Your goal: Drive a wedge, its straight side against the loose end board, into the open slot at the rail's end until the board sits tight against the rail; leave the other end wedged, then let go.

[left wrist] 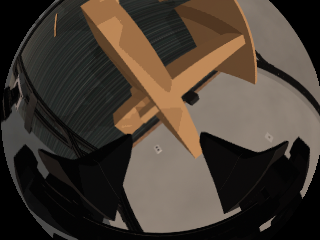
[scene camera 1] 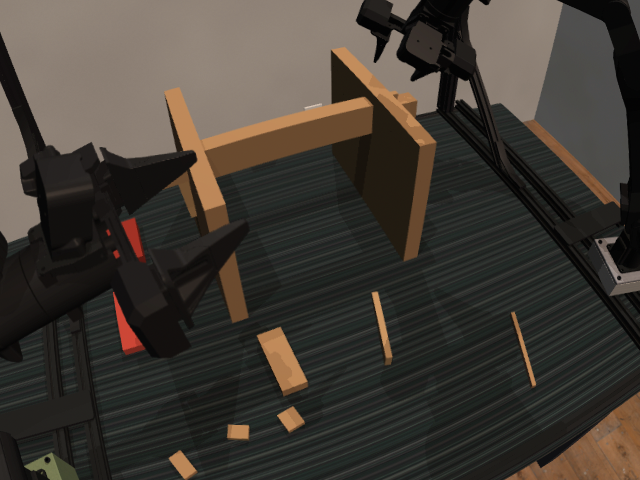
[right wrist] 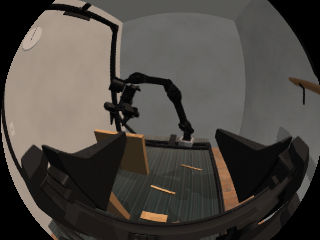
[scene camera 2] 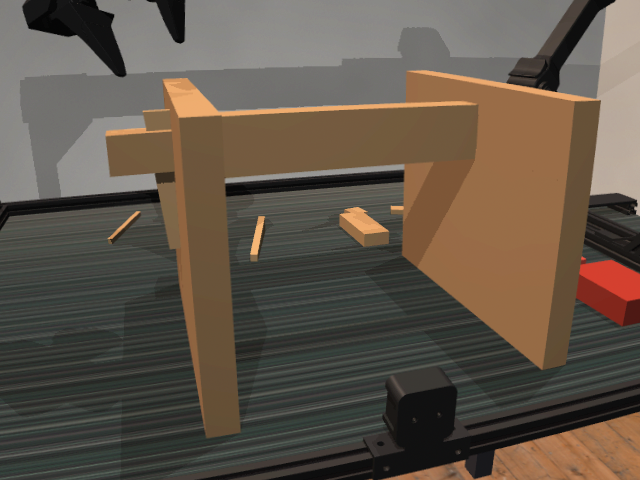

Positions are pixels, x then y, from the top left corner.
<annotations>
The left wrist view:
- left gripper: 166,138
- long rail: 186,71
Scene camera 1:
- left gripper: 393,70
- right gripper: 219,186
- board: 209,201
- board: 391,168
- long rail: 239,149
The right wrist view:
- right gripper: 172,135
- board: 134,159
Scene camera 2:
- left gripper: 150,59
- board: 503,233
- board: 196,125
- long rail: 274,141
</annotations>
